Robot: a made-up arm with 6 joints.
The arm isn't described. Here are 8 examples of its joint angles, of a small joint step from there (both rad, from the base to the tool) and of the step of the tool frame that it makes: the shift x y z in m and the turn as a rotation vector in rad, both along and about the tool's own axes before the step.
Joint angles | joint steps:
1: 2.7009 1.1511 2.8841 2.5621 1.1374 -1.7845 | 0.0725 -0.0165 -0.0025 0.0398 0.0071 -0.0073
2: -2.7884 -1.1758 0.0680 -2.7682 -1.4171 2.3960 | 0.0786 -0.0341 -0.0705 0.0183 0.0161 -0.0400
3: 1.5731 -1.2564 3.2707 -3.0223 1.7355 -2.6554 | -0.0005 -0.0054 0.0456 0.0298 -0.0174 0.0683
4: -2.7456 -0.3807 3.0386 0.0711 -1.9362 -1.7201 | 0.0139 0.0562 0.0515 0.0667 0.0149 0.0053
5: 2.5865 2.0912 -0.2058 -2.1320 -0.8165 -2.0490 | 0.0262 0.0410 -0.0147 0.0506 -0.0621 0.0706
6: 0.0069 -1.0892 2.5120 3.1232 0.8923 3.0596 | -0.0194 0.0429 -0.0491 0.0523 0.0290 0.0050
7: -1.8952 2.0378 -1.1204 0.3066 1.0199 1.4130 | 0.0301 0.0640 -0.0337 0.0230 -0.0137 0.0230
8: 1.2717 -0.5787 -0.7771 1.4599 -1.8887 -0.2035 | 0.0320 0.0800 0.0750 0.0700 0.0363 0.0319
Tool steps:
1: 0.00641 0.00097 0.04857 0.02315 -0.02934 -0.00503
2: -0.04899 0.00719 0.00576 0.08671 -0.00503 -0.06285
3: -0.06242 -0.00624 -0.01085 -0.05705 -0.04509 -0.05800
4: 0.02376 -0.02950 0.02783 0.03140 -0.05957 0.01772
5: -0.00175 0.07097 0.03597 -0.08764 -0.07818 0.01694
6: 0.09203 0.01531 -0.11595 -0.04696 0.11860 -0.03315
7: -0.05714 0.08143 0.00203 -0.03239 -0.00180 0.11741
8: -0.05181 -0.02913 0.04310 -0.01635 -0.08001 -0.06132
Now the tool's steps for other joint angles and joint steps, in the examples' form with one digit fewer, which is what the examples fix.
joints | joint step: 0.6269 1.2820 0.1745 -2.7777 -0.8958 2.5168 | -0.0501 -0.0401 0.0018 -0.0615 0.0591 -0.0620
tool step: -0.0052 -0.0645 0.0950 0.1032 -0.0419 -0.0988
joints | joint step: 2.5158 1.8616 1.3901 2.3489 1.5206 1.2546 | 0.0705 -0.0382 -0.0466 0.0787 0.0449 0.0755
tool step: 0.0938 -0.0548 -0.0890 -0.1184 -0.1315 -0.0601
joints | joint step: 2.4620 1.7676 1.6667 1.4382 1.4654 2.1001 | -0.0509 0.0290 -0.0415 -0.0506 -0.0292 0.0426
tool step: -0.1255 -0.0247 0.0898 0.0256 -0.0048 0.1028
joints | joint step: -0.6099 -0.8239 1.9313 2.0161 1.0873 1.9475 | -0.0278 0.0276 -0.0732 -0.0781 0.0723 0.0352
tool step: 0.0873 -0.1004 0.0804 0.0681 0.0741 -0.1156
